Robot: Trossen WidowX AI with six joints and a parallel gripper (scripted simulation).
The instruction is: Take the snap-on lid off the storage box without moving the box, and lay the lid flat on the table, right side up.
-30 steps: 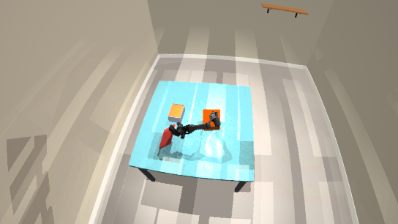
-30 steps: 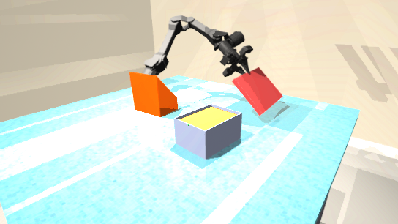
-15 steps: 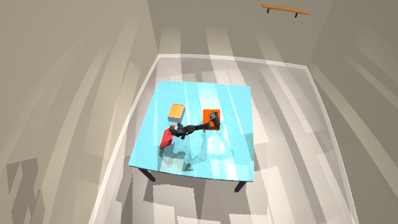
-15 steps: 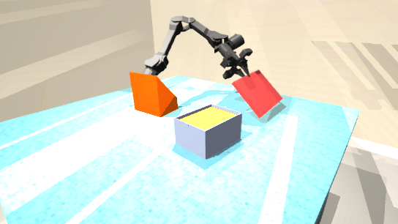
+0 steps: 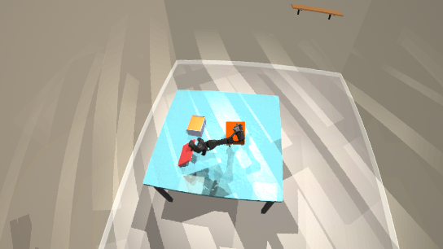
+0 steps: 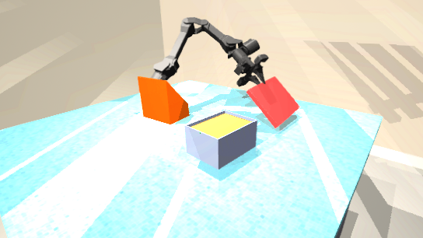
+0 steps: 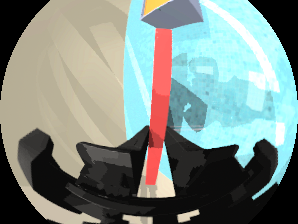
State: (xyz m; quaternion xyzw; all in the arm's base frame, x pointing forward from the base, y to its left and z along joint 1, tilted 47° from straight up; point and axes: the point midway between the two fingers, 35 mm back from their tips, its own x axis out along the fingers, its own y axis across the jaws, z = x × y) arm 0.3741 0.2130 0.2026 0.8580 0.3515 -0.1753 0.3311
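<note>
My gripper tip is 60 mm short of the red lid and 60 mm above it. Round my gripper tip: grey storage box: 350 mm to the right, 100 mm below, 40 mm ahead.
</note>
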